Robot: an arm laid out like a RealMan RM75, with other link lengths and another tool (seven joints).
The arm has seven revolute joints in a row. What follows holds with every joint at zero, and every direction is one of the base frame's.
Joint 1 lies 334.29 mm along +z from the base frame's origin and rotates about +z.
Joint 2 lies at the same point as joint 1 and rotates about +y.
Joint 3 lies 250.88 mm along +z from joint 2 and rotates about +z.
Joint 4 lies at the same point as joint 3 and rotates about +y.
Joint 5 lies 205.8 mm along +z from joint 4 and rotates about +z.
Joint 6 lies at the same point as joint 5 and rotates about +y.
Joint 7 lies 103.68 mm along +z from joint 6 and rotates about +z.
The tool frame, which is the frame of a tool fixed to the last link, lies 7 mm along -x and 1 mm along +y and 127 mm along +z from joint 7; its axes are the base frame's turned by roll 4.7, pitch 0 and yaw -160.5 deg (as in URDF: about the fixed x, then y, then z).
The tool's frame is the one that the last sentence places.
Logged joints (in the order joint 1, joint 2, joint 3, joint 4, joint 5, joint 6, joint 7), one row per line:
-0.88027 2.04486 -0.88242 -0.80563 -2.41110 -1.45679 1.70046
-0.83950 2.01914 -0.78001 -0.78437 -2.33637 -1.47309 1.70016
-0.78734 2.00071 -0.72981 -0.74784 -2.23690 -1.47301 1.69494
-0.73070 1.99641 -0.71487 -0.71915 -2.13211 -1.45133 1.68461
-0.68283 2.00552 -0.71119 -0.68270 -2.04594 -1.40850 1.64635
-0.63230 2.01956 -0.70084 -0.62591 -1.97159 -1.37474 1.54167
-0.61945 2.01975 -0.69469 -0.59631 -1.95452 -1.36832 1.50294
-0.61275 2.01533 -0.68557 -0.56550 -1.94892 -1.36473 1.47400
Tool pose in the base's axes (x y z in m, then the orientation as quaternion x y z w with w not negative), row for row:
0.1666 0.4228 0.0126 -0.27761 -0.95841 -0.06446 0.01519
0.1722 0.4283 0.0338 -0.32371 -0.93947 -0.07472 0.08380
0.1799 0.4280 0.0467 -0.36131 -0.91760 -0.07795 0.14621
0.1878 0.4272 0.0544 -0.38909 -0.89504 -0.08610 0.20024
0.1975 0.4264 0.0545 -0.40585 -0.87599 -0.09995 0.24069
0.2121 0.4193 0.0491 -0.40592 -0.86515 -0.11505 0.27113
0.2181 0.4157 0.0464 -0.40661 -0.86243 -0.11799 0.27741
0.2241 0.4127 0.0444 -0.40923 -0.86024 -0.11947 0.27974
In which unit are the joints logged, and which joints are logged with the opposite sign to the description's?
The joints are logged in radians. Opposite sign: joint 1.
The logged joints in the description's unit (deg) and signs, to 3 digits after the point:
50.436 117.162 -50.559 -46.159 -138.146 -83.468 97.429
48.100 115.688 -44.691 -44.941 -133.864 -84.402 97.412
45.111 114.632 -41.815 -42.848 -128.165 -84.397 97.113
41.866 114.386 -40.959 -41.204 -122.161 -83.155 96.521
39.123 114.908 -40.748 -39.116 -117.224 -80.701 94.329
36.228 115.712 -40.155 -35.862 -112.964 -78.767 88.331
35.492 115.723 -39.803 -34.166 -111.986 -78.399 86.112
35.108 115.470 -39.280 -32.401 -111.665 -78.193 84.454

